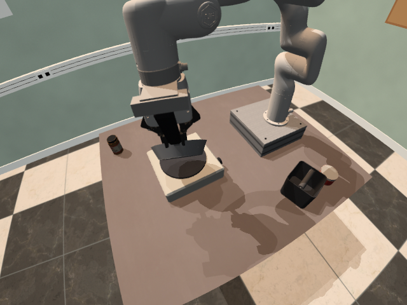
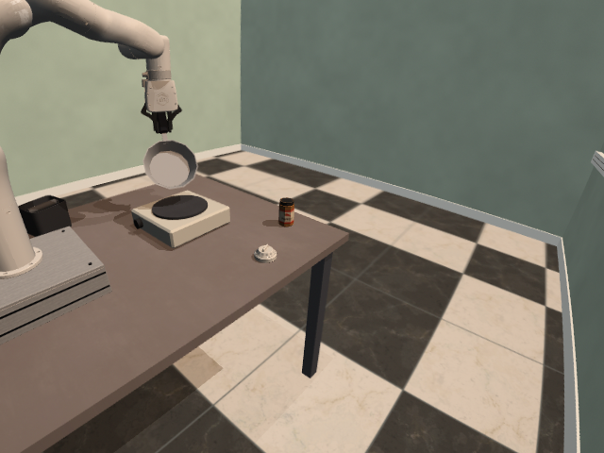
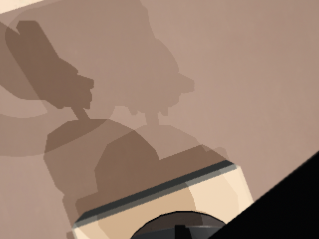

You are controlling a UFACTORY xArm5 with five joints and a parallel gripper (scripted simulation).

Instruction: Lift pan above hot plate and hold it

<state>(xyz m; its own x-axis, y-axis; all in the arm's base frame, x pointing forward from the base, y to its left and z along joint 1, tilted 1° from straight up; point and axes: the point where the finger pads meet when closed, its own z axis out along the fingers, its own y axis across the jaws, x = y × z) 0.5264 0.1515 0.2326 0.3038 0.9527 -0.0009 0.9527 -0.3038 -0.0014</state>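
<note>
My hand is 1 cm past the pan, 3 cm to the left of it and 7 cm above it. Also, from my hand: cream hot plate (6 cm behind, 13 cm to the right, 28 cm below); white round thing (2 cm ahead, 47 cm to the right, 30 cm below).
</note>
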